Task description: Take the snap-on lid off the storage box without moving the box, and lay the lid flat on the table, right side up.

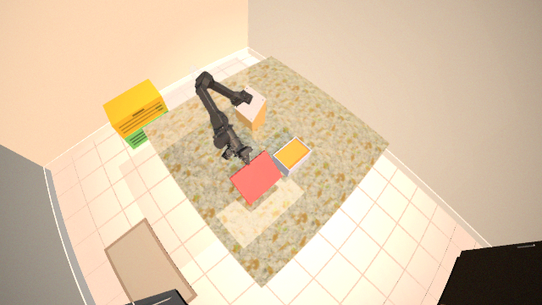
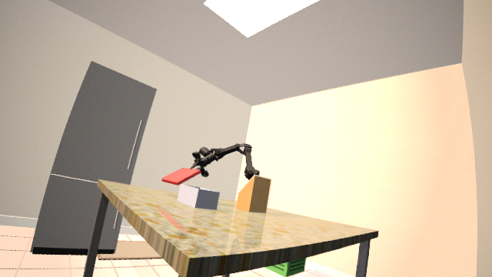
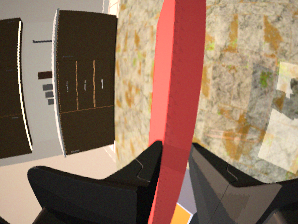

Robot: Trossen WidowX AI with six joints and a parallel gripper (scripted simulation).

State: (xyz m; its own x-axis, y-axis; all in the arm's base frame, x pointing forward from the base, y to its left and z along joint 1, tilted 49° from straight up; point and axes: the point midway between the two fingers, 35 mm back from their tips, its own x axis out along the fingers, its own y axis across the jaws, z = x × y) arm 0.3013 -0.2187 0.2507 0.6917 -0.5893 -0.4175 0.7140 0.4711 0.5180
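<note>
Right now my gripper tip is 7 cm short of the red lid, 4 cm above it and 1 cm to the left of it. Round my gripper tip: storage box 26 cm to the left, 14 cm below, 10 cm ahead.
</note>
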